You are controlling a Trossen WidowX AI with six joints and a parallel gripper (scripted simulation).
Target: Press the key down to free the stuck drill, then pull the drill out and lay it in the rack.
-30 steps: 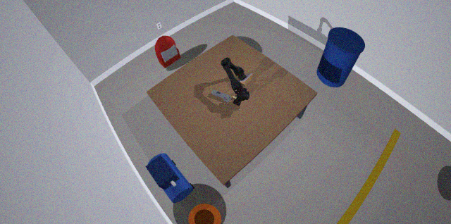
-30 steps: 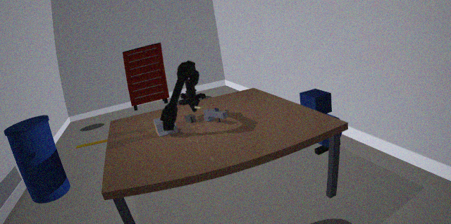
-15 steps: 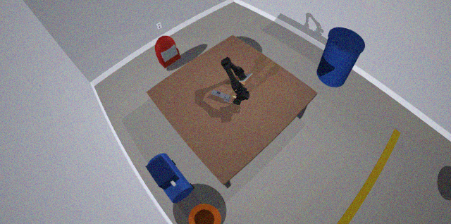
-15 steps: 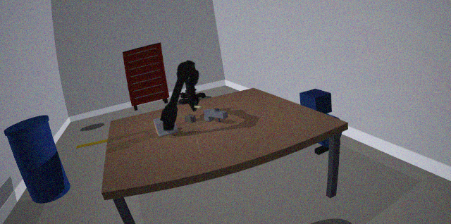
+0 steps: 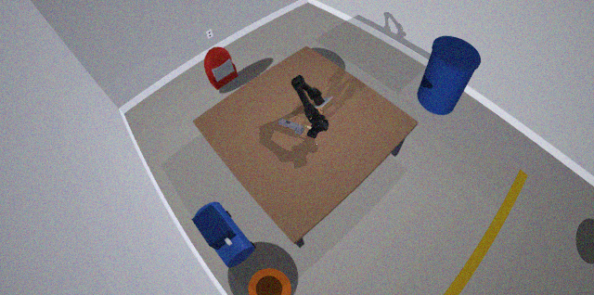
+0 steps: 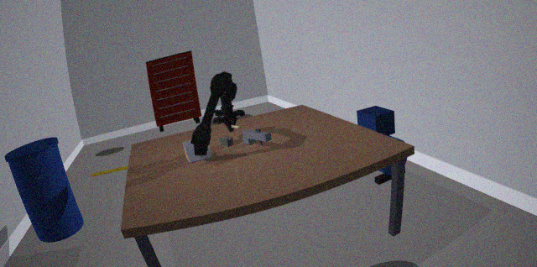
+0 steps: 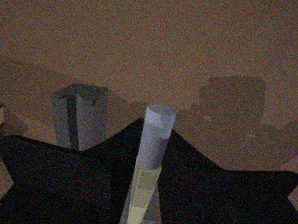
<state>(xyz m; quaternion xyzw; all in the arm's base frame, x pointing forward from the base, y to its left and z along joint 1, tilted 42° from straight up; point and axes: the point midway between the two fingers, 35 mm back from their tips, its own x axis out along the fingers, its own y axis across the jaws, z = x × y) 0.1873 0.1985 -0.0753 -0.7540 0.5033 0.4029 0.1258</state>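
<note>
Right now the dark-grey block is 40 mm behind my gripper tip, 60 mm to the right of it and 30 mm below it. The rest, counted from my gripper tip: key (120 mm ahead, 190 mm to the right); light-grey block (100 mm ahead, 170 mm to the right, 10 mm below).
</note>
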